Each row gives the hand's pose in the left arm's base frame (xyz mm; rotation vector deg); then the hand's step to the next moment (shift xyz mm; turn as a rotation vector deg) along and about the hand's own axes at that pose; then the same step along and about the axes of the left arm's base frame.
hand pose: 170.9 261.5 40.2 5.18 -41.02 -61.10
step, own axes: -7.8 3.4 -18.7 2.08 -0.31 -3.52
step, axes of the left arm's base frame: 11.2 3.2 -16.9 2.38 -2.80 -1.82
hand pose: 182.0 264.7 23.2 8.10 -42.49 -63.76
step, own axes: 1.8 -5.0 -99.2 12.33 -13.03 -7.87
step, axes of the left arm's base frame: 56.6 -28.8 -76.4 -2.29 -18.47 -6.10
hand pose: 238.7 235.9 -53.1 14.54 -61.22 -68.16
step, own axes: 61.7 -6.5 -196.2 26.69 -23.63 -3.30
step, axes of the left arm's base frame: 147.6 -123.6 -72.7 -12.81 -33.29 -3.05
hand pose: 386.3 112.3 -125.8 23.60 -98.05 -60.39
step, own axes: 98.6 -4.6 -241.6 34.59 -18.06 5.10
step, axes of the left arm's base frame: 174.4 -180.0 72.8 -22.30 -31.96 5.44
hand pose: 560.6 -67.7 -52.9 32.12 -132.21 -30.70
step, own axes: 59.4 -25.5 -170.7 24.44 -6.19 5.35
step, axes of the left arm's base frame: 86.9 -89.4 133.3 -18.58 -16.81 6.06
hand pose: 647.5 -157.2 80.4 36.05 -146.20 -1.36
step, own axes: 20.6 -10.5 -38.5 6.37 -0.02 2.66
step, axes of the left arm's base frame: 7.3 -14.5 41.9 -6.14 -3.09 0.69
